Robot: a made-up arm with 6 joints.
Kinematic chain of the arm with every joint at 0, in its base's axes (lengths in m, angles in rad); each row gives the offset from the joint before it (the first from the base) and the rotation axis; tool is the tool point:
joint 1: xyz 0 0 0.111 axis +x
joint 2: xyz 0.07 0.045 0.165 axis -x
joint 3: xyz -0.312 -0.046 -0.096 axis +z
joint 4: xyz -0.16 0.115 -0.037 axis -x
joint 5: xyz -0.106 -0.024 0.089 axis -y
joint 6: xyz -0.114 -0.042 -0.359 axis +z
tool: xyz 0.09 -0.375 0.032
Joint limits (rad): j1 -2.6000..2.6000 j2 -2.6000..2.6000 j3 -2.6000..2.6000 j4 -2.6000..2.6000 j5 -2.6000..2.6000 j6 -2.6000..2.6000
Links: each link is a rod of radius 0.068 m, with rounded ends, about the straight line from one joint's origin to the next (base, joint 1, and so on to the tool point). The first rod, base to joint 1, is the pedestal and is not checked.
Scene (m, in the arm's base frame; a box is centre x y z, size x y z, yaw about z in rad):
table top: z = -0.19
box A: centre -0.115 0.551 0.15 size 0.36 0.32 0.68 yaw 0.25
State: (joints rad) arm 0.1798 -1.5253 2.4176 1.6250 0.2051 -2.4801
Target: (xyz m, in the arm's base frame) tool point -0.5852 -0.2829 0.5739
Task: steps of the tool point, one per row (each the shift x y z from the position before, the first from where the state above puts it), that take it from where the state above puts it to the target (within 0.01 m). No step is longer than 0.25 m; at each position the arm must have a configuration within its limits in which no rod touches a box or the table.
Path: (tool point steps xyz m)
1: -0.0237 -0.0845 0.0760
2: -0.0456 -0.0950 0.0725
3: -0.0699 -0.0981 0.0669
4: -0.0944 -0.0925 0.0599
5: -0.1164 -0.0781 0.0524
6: -0.1336 -0.0563 0.0444
7: -0.1439 -0.0291 0.0360
8: 0.1241 0.0158 -0.0359
9: 0.0581 -0.0377 -0.0529
10: -0.0225 -0.0804 -0.0134
11: -0.1019 -0.0713 0.0541
12: -0.1652 -0.0040 0.0994
13: -0.2013 0.0870 0.0820

